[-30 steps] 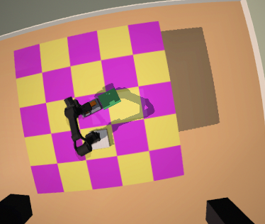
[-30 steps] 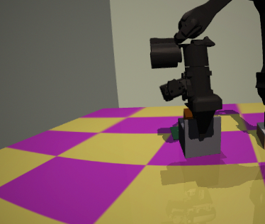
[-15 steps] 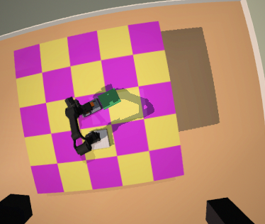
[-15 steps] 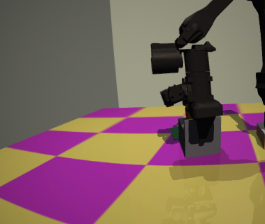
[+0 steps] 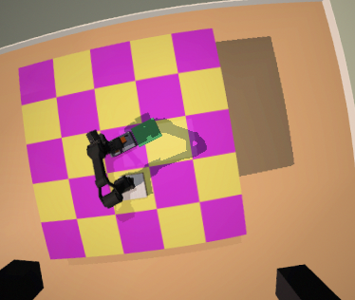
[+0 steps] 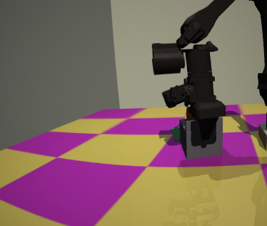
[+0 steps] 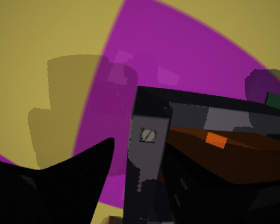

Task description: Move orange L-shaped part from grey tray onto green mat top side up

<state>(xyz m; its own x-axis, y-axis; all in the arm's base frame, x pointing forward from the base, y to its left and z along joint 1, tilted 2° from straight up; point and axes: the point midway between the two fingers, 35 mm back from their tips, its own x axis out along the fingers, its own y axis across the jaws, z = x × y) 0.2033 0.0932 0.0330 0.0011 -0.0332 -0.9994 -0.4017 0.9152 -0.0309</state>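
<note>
Now: gripper tip 50 mm to the left of the orange L-shaped part, 20 mm short of it and 10 mm below it. The rest, counted from my gripper tip: green mat (210 mm to the right, 90 mm ahead, 50 mm below); then grey tray (70 mm to the right, 50 mm below, 20 mm ahead).
</note>
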